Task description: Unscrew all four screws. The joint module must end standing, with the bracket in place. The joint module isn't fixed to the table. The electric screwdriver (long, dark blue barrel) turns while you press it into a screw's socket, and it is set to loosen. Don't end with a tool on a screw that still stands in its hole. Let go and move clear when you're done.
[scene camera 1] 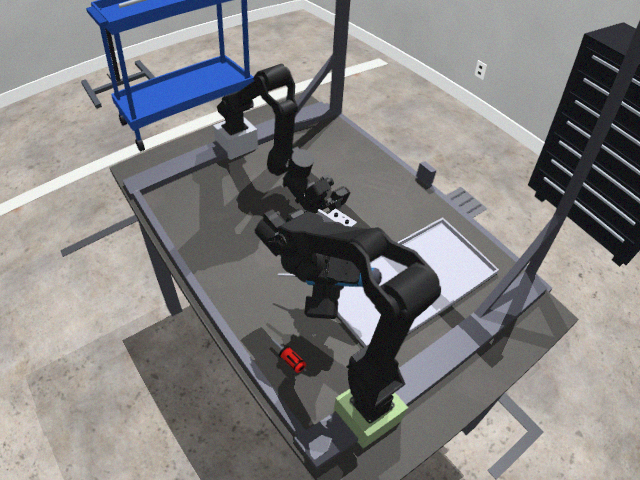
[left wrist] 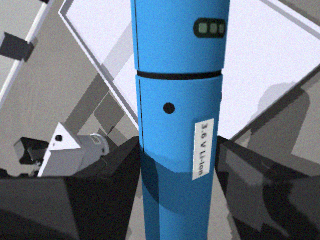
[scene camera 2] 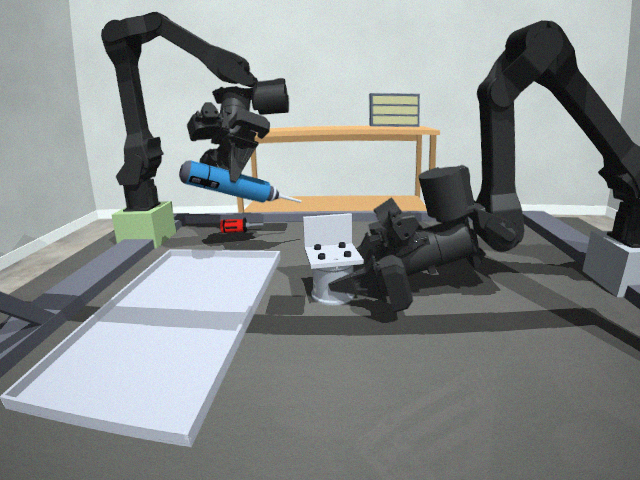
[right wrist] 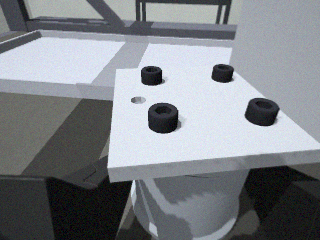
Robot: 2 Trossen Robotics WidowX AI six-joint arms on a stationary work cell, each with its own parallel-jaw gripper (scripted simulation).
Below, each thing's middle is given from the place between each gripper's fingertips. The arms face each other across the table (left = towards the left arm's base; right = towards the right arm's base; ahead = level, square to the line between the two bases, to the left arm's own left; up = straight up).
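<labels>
Measured from my right hand, the joint module (scene camera 2: 321, 293) is 10 mm below, 10 mm behind and 30 mm to the left. The white bracket (scene camera 2: 328, 230) sits 40 mm above my right hand, 10 mm behind it and 30 mm to the left of it, while the white tray (scene camera 2: 146, 356) is 30 mm below that right hand, 130 mm behind it and 220 mm to the left of it. Going by its middle, the joint module is nearer to my right hand than to my left hand.
From my left hand, the white bracket is 90 mm below, 100 mm behind and 220 mm to the right. The joint module is 130 mm below my left hand, 110 mm behind it and 220 mm to the right of it, and the white tray is 160 mm below my left hand, 230 mm behind it and 20 mm to the right of it. Going by its middle, the white bracket is nearer to my right hand than to my left hand.
</labels>
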